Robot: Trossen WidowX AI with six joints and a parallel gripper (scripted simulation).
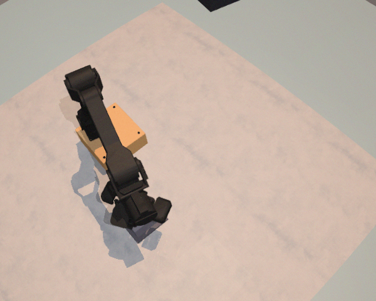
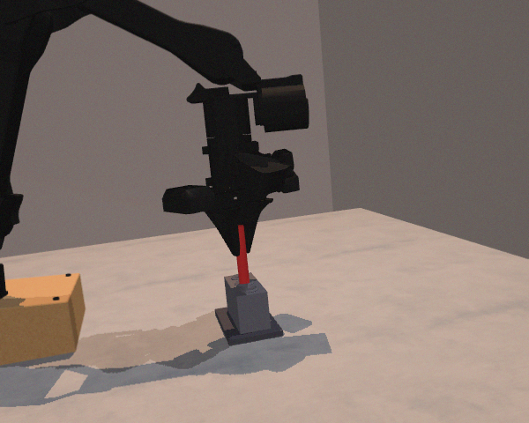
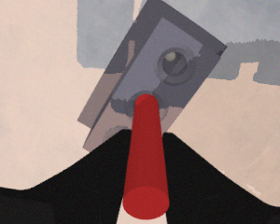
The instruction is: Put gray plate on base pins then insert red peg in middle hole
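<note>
Right now the red peg is right at my gripper tip. From my gripper tip the other things lie so: dark base (9 cm below); then gray plate (5 cm below).
</note>
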